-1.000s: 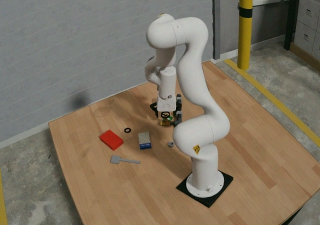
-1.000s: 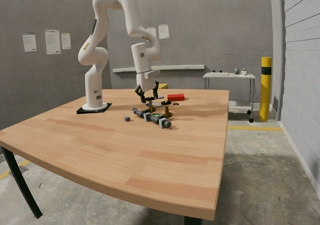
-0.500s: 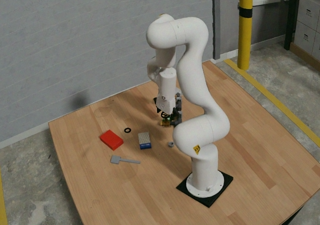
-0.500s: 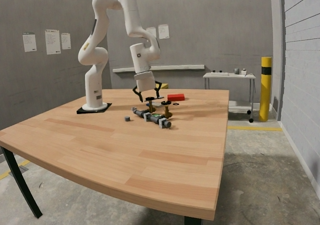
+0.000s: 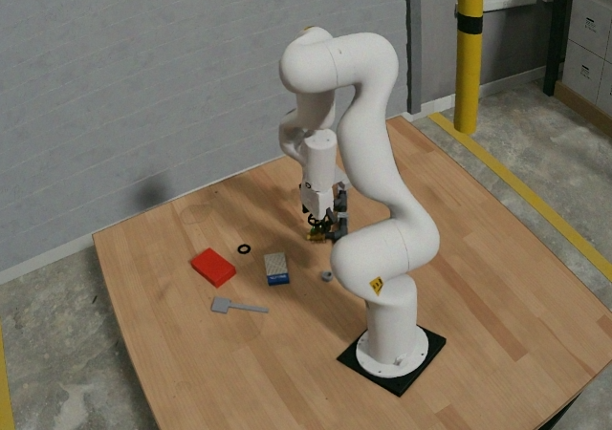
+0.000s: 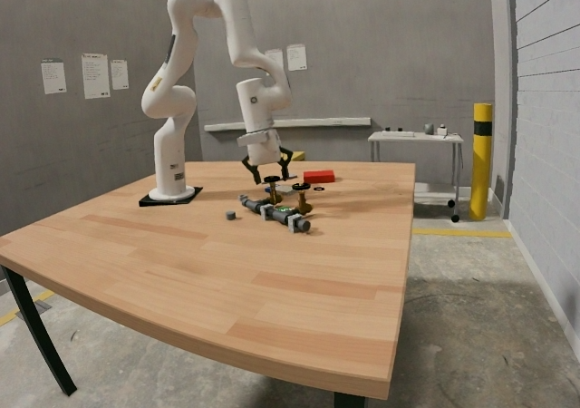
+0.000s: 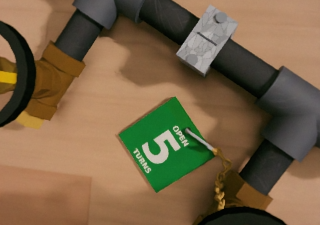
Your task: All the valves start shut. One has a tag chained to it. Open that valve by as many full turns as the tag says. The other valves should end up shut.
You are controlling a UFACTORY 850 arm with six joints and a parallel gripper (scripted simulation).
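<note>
My hand is 50 mm short of the green tag, 30 mm to the left of it and 90 mm above it. From my hand the other things lie so: red block (330 mm to the left, 80 mm below); grey paddle-shaped tool (160 mm behind, 300 mm to the left, 90 mm below); blue-and-grey box (70 mm behind, 150 mm to the left, 80 mm below).
</note>
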